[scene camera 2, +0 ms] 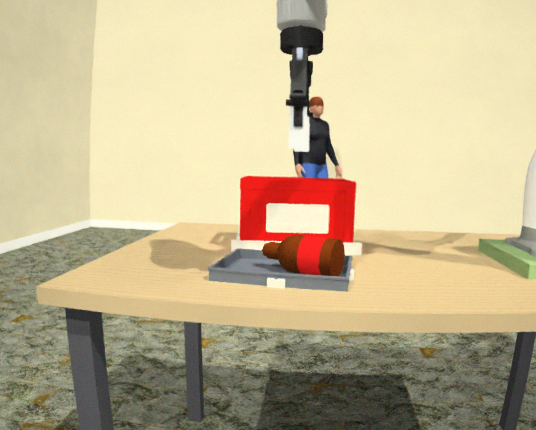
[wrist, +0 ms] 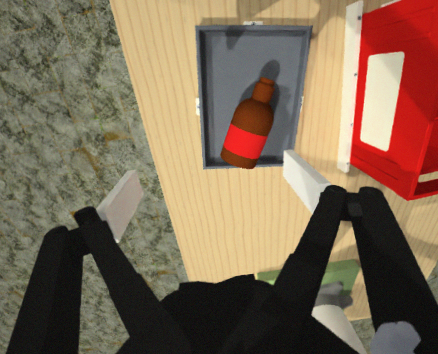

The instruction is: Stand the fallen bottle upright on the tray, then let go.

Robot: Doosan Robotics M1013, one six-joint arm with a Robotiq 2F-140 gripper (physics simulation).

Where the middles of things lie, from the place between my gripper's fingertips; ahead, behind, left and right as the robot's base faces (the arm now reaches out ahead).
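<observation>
Brown bottle [scene camera 2: 312, 255]: 1 cm behind my hand, 7 cm to the right of it, 20 cm below it.
</observation>
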